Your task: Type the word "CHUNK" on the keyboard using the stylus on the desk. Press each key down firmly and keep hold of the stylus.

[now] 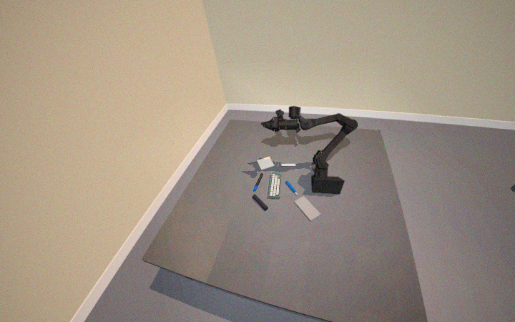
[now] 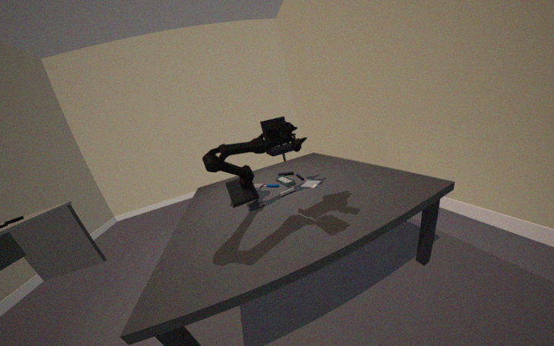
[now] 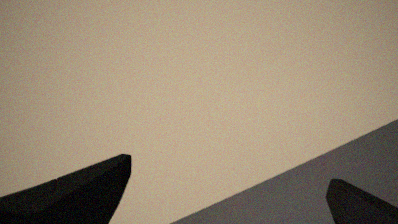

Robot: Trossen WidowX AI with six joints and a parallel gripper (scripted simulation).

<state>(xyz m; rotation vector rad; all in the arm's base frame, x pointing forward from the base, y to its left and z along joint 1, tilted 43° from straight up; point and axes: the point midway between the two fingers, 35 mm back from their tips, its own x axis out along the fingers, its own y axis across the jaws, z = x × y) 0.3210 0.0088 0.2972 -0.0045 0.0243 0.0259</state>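
The blue stylus is 200 mm behind my gripper tip, 230 mm to the left of it and 310 mm below it. Also, from my gripper tip: blue pen (30 mm ahead, 210 mm to the left, 310 mm below); pale notepad (10 mm to the left, 320 mm below); white cylinder (160 mm behind, 20 mm to the left, 310 mm below).
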